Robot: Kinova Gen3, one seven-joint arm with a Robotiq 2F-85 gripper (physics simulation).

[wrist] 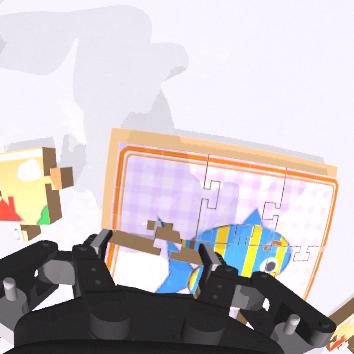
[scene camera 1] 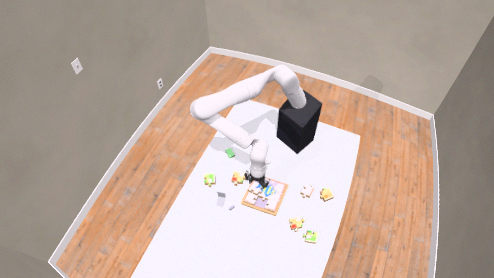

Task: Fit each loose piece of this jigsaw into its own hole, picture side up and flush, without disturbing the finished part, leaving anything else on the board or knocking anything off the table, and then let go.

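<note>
The jigsaw board (scene camera 1: 258,209) (wrist: 225,152) has a wooden rim and a striped blue and yellow fish (scene camera 1: 270,190) (wrist: 254,243). My gripper (scene camera 1: 256,181) (wrist: 154,249) is shut on a white and blue fish-tail piece (wrist: 142,272), picture side up, over the left part of the board in the wrist view. The piece's brown edge shows between the fingers, and its lower part is hidden by the gripper. Whether it touches the board cannot be told. A purple patch (scene camera 1: 261,202) shows among pale pieces on the board. A pale loose piece (scene camera 1: 307,191) lies right of the board.
A house-picture piece (scene camera 1: 237,178) (wrist: 25,185) lies close left of the board. A green piece (scene camera 1: 209,179), green block (scene camera 1: 230,152) and grey object (scene camera 1: 221,198) lie further left. A yellow piece (scene camera 1: 326,194), a red-yellow piece (scene camera 1: 296,224) and another green piece (scene camera 1: 310,236) lie to the right.
</note>
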